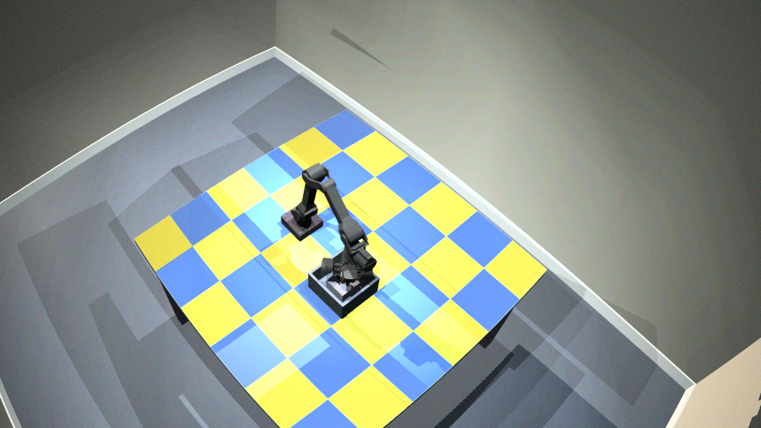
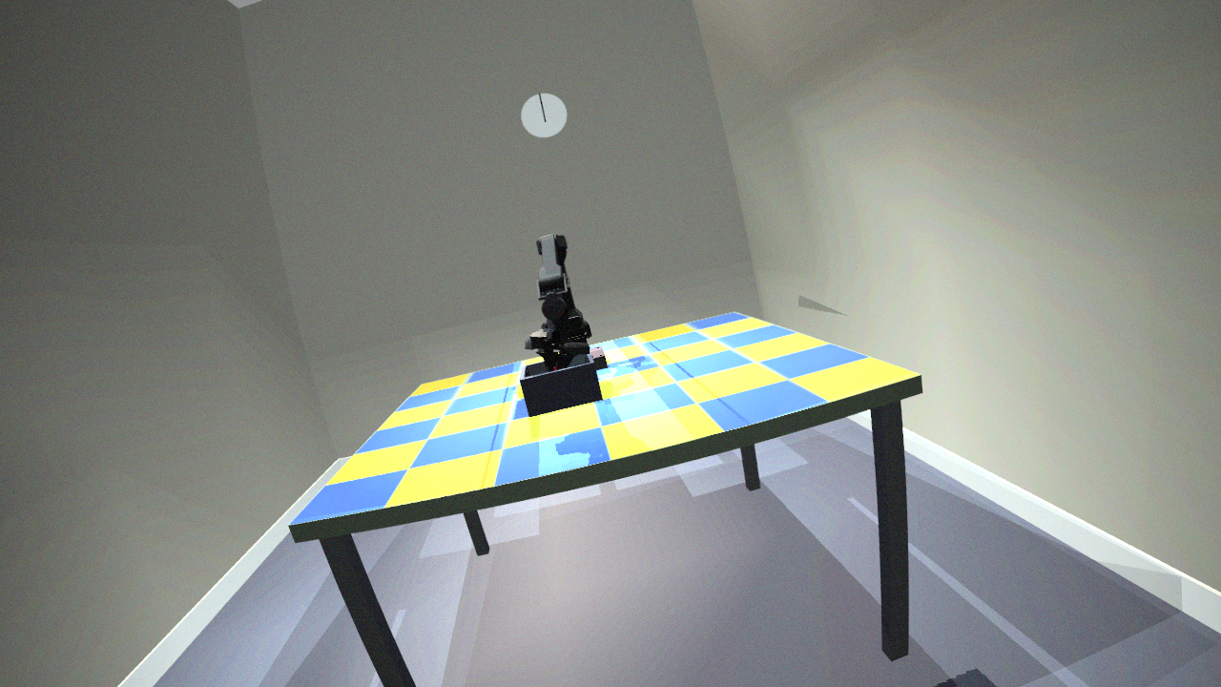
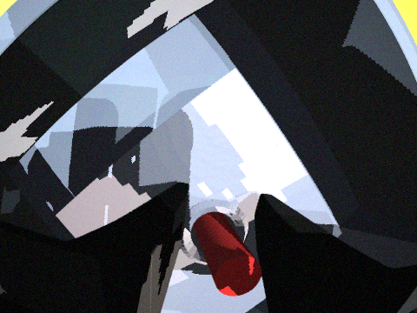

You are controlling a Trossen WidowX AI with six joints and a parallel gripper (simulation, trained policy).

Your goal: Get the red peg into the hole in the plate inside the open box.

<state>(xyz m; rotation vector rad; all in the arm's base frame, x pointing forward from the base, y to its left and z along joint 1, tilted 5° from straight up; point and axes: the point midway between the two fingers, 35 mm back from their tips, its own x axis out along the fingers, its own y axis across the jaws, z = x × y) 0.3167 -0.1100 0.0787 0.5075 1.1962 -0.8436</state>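
My gripper tip is now 2 cm to the right of the red peg, 1 cm below it and 1 cm past it. Also, from my gripper tip: dark box (3 cm below, 1 cm to the left, 1 cm behind); then pale plate (2 cm below, 1 cm to the left, 1 cm behind).
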